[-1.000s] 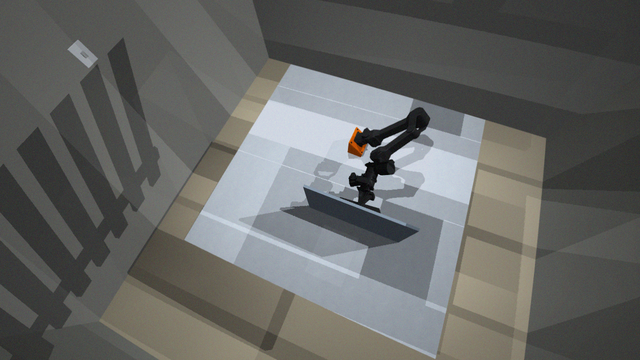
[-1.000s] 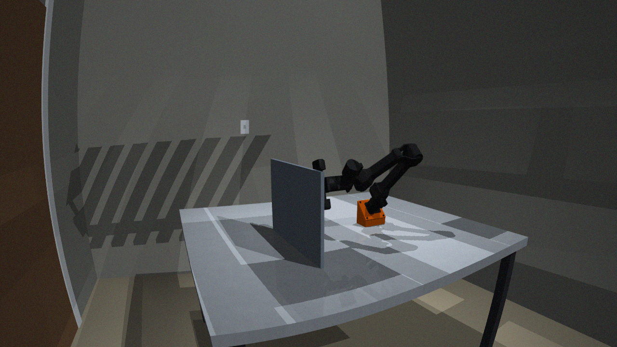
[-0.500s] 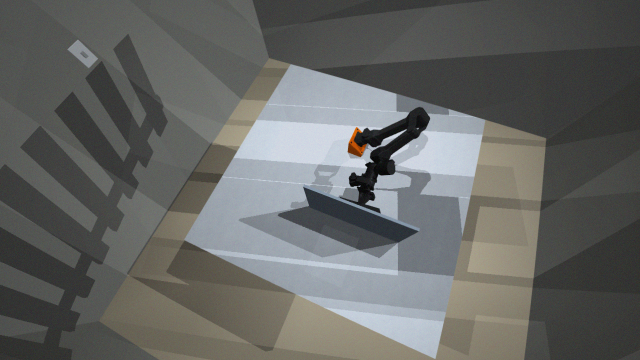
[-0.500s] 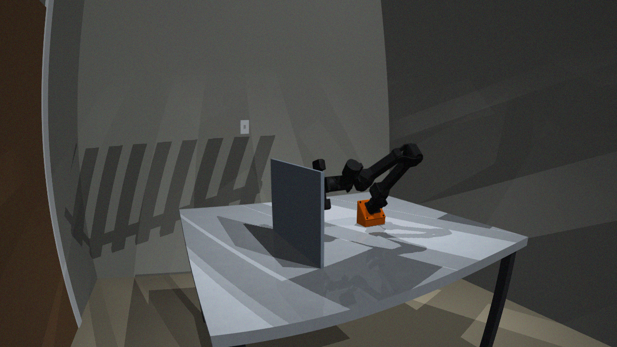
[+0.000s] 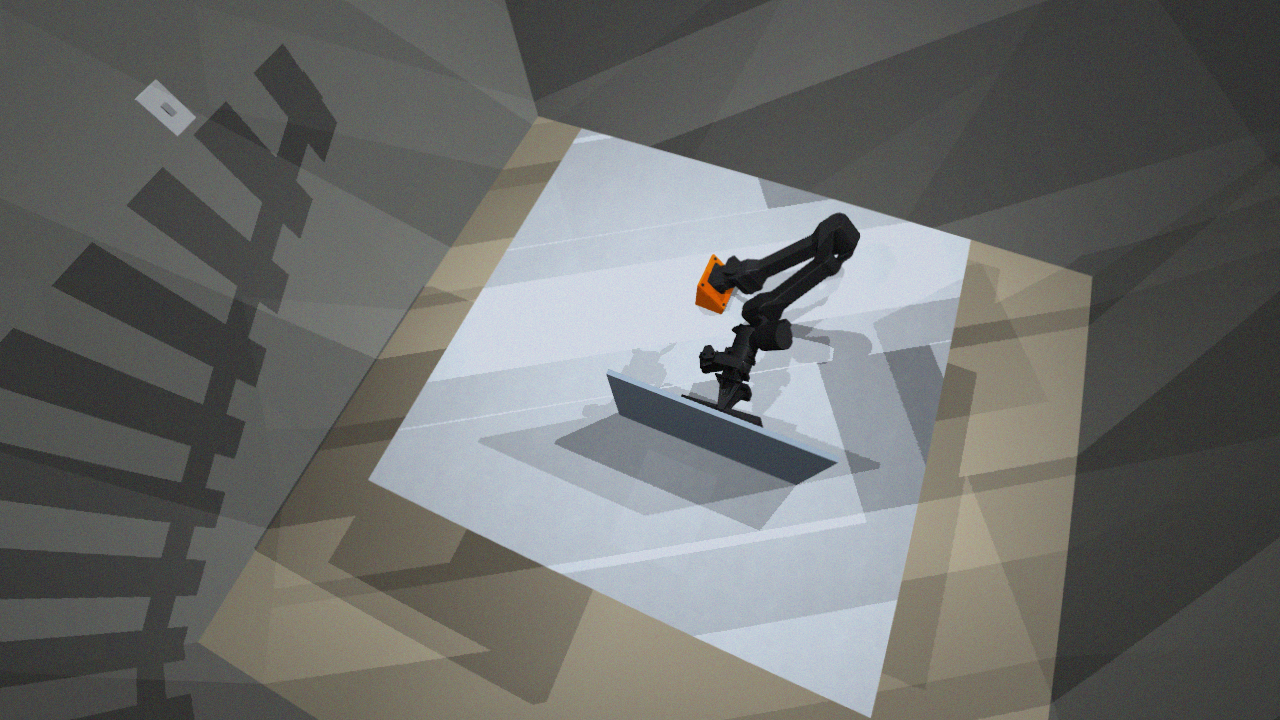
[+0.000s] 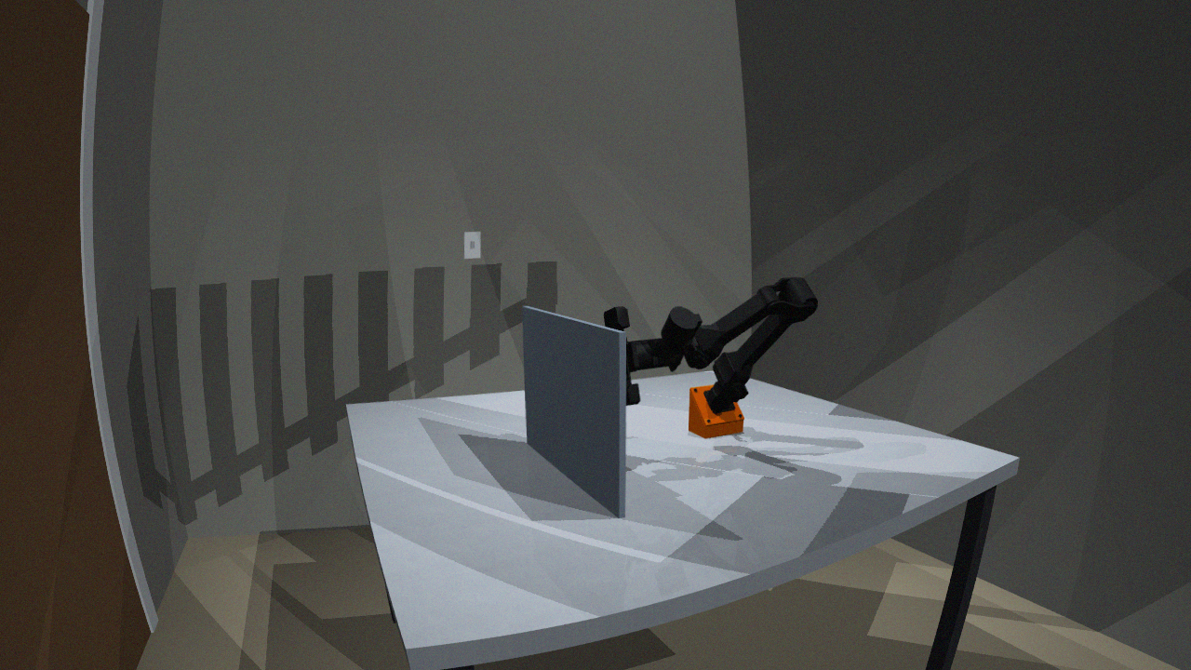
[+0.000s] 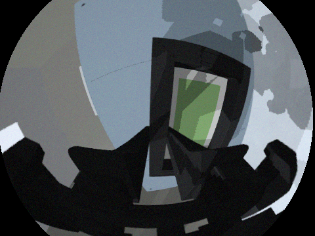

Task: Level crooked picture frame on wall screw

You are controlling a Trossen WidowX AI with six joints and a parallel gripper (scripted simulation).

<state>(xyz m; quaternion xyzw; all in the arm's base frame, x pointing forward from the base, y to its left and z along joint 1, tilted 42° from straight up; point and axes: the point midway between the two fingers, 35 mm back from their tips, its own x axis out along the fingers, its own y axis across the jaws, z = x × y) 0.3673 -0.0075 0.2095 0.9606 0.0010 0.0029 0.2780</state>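
Now: gripper tip 50 mm above the picture frame, 10 mm to the right of it and 10 mm short of it. Round my gripper tip: grey wall panel: 70 mm below, 20 mm ahead.
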